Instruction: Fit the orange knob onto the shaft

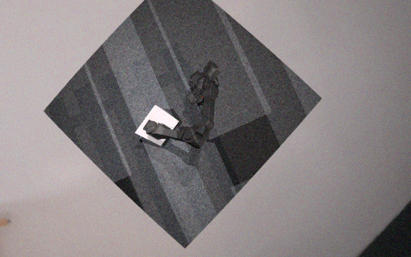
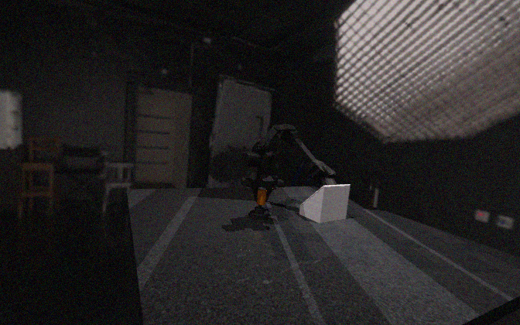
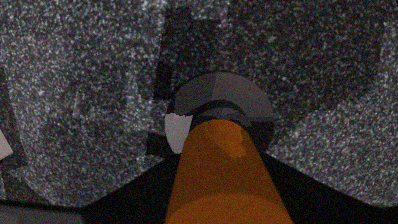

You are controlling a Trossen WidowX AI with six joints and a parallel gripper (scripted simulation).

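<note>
My gripper tip is now 20 mm below the orange knob. From my gripper tip the other things lie so: dark pedestal base 40 mm below.
</note>
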